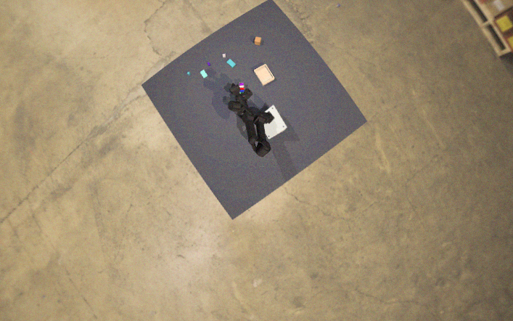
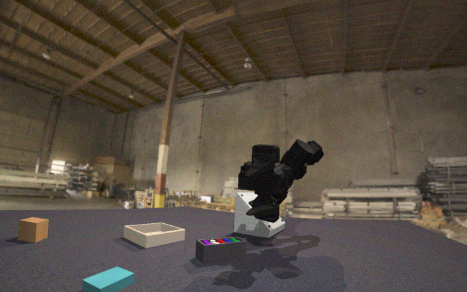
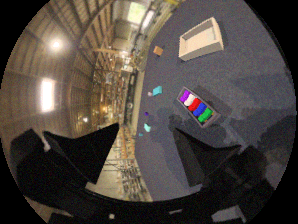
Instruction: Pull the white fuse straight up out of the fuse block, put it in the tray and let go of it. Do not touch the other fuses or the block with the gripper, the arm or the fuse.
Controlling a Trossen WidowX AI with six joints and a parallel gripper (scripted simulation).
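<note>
Right now the white fuse is 2 cm ahead of my gripper tip, 6 cm to the right of it and 12 cm below it. The rest, counted from my gripper tip: beige tray (25 cm to the right, 14 cm below).
</note>
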